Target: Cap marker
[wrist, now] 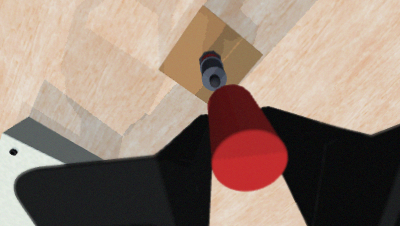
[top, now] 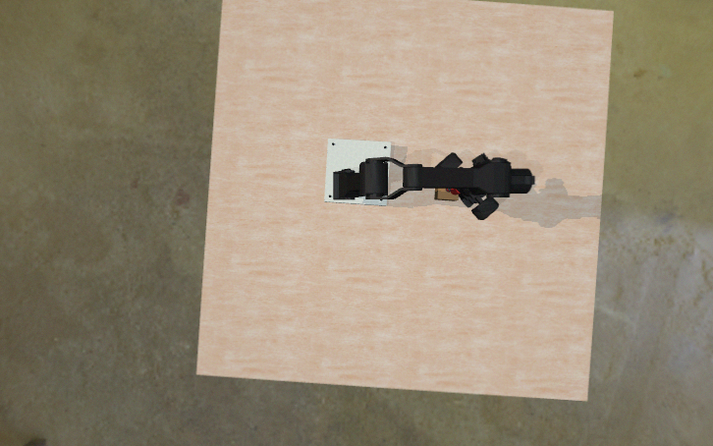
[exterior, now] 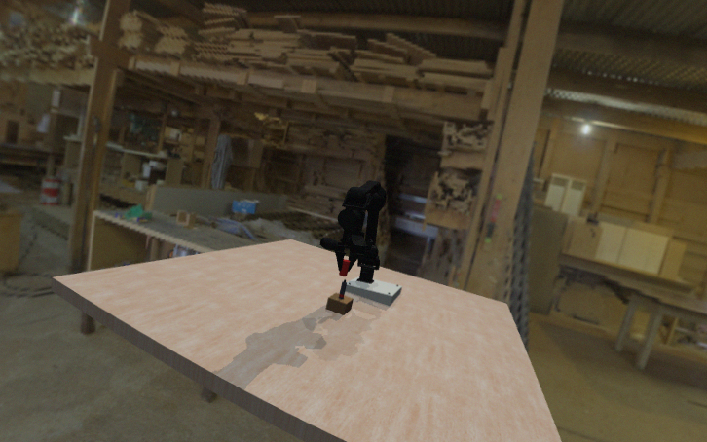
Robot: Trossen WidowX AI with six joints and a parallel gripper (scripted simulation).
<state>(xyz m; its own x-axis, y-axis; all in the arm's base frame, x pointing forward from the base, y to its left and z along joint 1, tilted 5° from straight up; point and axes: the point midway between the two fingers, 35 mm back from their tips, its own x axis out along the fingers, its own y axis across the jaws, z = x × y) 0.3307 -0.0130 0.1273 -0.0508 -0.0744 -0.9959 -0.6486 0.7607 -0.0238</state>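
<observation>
My gripper tip is now 1 cm to the right of the holder block and 11 cm above it. Round my gripper tip: red cap (1 cm above).
</observation>
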